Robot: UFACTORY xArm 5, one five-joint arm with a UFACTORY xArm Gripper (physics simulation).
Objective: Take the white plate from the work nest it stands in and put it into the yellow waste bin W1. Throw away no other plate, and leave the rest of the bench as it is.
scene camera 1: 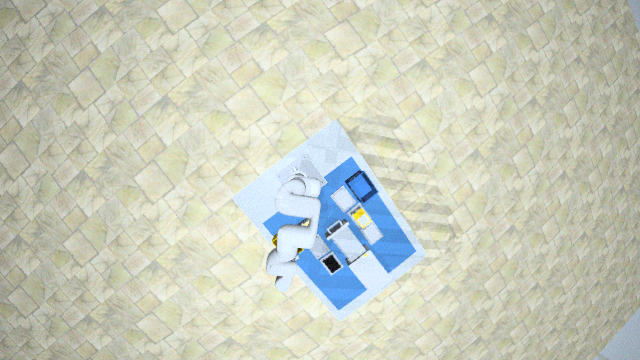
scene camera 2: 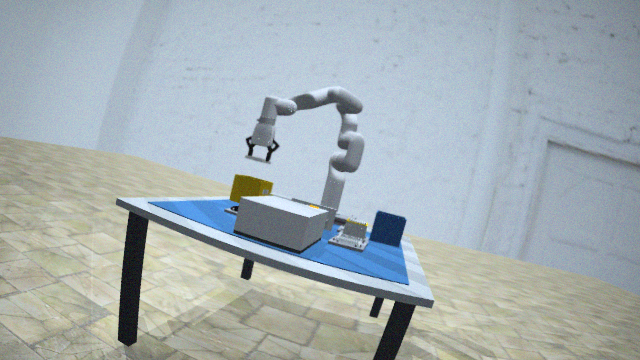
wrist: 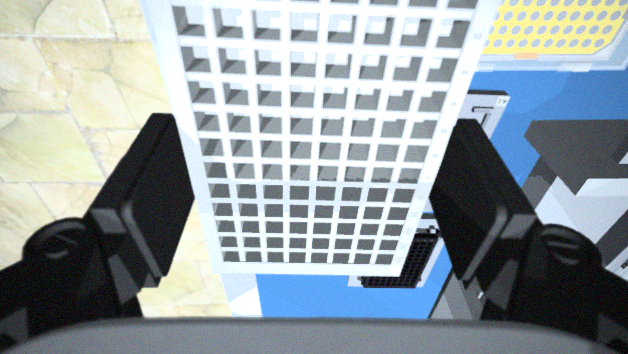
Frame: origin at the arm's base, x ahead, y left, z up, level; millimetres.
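Seen in the pictures: gripper, fingertip midpoint: (wrist: 314, 152).
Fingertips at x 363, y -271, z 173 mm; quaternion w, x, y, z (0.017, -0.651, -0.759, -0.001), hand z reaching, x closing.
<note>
A point is followed by its place in that frame.
My gripper (scene camera 2: 259, 153) @(z 173, x 363, y -271 mm) (wrist: 314, 152) @(z 173, x 363, y -271 mm) is shut on the white plate (scene camera 2: 258, 159) @(z 173, x 423, y -237 mm) (wrist: 305, 160) @(z 178, x 362, y -274 mm), a deep grid of square wells. The plate is held roughly level between both black fingers. In scene camera 2 it hangs in the air above the yellow waste bin (scene camera 2: 244, 188) @(z 34, x 438, y -263 mm), with a gap between them. In scene camera 1 the arm covers much of the bin (scene camera 1: 275, 240) @(z 22, x 294, y -343 mm) and hides the gripper and the plate. The bin does not show in the wrist view, where the plate covers much of the middle. A work nest labelled A1 (wrist: 494, 107) @(z -24, x 430, y -76 mm) shows partly, right of the plate.
A black plate (scene camera 1: 331, 263) @(z -13, x 669, y -89 mm) (wrist: 425, 255) @(z -13, x 655, y -57 mm) sits in a nest near the A1 nest. A yellow perforated rack (wrist: 555, 30) @(z 41, x 343, y -115 mm) is at upper right in the wrist view. A large grey device (scene camera 1: 348, 241) @(z -18, x 581, y 102 mm) (scene camera 2: 280, 220) @(z 37, x 1006, y 188 mm), a yellow-topped rack (scene camera 2: 355, 228) @(z 16, x 513, y 276 mm) and a blue bin (scene camera 1: 361, 186) @(z -32, x 262, y 376 mm) (scene camera 2: 388, 229) @(z 27, x 334, y 375 mm) stand on the bench.
</note>
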